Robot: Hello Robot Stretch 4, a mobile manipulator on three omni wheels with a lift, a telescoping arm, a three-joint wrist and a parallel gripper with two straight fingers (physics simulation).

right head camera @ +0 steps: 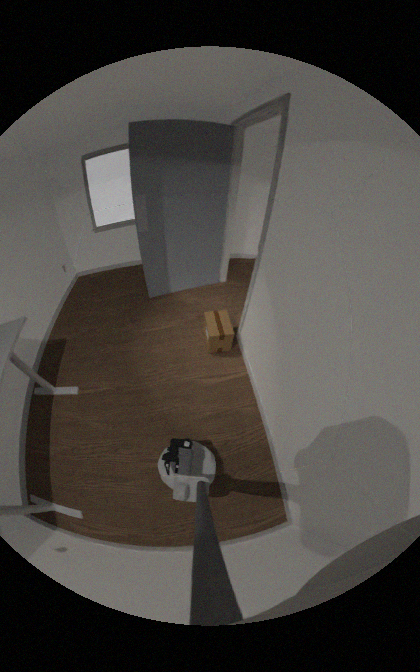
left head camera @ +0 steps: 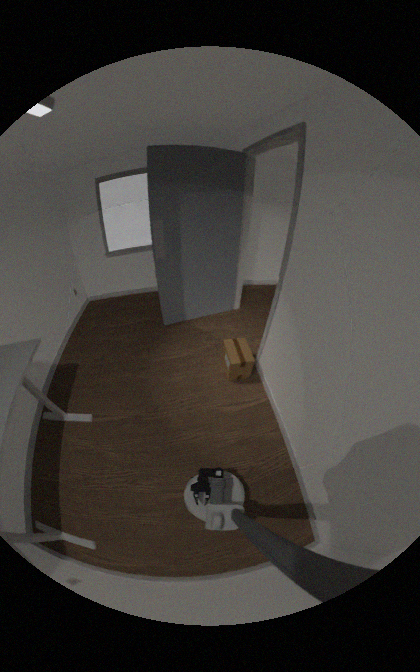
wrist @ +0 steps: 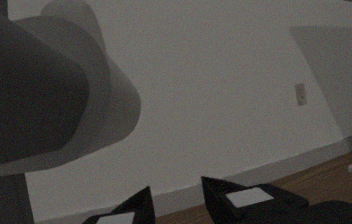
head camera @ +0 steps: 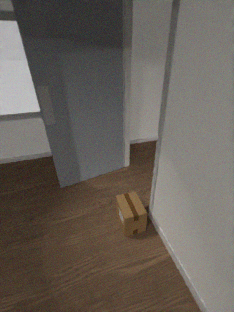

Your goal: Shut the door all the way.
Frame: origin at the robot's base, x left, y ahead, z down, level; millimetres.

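Seen in the pictures: gripper, fingertip midpoint: (right head camera: 171, 474) (left head camera: 200, 505) (wrist: 178, 196).
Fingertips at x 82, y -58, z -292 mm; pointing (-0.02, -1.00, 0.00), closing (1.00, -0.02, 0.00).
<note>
A point is followed by its place in that frame.
The grey door (head camera: 90, 100) {x 242, y 2108, z -1117 mm} (left head camera: 200, 240) {x 282, y 2088, z -1043 mm} (right head camera: 182, 210) {x 300, y 2080, z -1078 mm} stands wide open into the room, with its hinged side at the left post of the doorway. The door frame (head camera: 170, 50) {x -391, y 1299, z -1570 mm} (left head camera: 301, 150) {x -391, y 1297, z -1947 mm} (right head camera: 281, 150) {x -400, y 1287, z -1736 mm} surrounds an open gap to the right of the door. A pale patch shows near the door's free left edge; no handle can be made out. My gripper (left head camera: 201, 497) {x 82, y -58, z -292 mm} (right head camera: 171, 468) {x 82, y -58, z -292 mm} (wrist: 178, 196) {x 82, y -58, z -292 mm} is partly open and empty, drawn in above my round base and far from the door. In the wrist view its fingers point towards a wall.
A taped cardboard box (head camera: 131, 215) {x -155, y 1125, z -251 mm} (left head camera: 239, 360) {x -168, y 1130, z -253 mm} (right head camera: 219, 332) {x -178, y 1139, z -251 mm} sits on the floor near the doorway's right post. A wall (head camera: 205, 125) {x -501, y 903, z -1214 mm} (left head camera: 350, 300) {x -546, y 717, z -1210 mm} (right head camera: 325, 275) {x -548, y 710, z -1215 mm} runs along the right. A white table (left head camera: 12, 385) {x 1155, y 232, z -923 mm} stands at the left with feet reaching inward. A window (left head camera: 125, 212) {x 1473, y 2735, z -1405 mm} (right head camera: 110, 187) {x 1499, y 2729, z -1415 mm} is behind the door.
</note>
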